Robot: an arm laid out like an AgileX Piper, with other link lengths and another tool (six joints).
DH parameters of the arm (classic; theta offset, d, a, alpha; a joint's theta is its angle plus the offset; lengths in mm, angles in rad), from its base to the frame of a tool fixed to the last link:
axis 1: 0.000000 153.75 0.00 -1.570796
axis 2: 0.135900 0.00 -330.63 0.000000
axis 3: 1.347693 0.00 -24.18 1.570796
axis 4: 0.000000 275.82 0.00 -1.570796
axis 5: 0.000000 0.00 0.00 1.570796
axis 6: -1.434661 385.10 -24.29 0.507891
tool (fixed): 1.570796 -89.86 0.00 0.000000
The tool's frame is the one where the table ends.
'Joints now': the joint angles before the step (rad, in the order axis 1, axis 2, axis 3, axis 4, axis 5, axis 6). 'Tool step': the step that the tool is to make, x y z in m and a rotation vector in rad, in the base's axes. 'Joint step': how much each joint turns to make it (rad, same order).
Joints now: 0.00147, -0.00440, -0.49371, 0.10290, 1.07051, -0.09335
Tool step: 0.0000, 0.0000, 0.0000, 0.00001, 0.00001, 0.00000
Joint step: 0.00002, 0.00001, 0.00000, -0.00001, 0.00000, 0.00002
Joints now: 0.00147, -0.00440, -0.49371, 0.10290, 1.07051, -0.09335
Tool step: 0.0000, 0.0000, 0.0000, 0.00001, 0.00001, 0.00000
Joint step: 0.00002, 0.00001, 0.00000, -0.00001, 0.00000, 0.00002
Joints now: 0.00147, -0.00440, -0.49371, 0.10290, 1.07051, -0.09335
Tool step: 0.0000, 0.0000, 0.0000, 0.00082, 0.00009, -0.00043
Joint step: 0.00034, -0.00009, 0.00006, -0.00035, 0.00000, 0.00126
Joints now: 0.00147, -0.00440, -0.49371, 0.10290, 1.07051, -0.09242
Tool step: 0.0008, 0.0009, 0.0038, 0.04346, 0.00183, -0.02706
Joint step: 0.00003, 0.00336, -0.00658, -0.00444, 0.00027, 0.05343
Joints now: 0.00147, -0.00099, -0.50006, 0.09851, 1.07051, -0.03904
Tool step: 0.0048, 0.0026, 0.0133, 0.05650, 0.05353, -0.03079
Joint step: 0.00015, 0.09821, -0.05846, -0.00016, 0.00810, 0.06550
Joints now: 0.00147, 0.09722, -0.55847, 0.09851, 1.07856, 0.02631
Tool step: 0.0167, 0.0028, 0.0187, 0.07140, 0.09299, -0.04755
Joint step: -0.00110, 0.17815, -0.09274, -0.00053, 0.00015, 0.08580
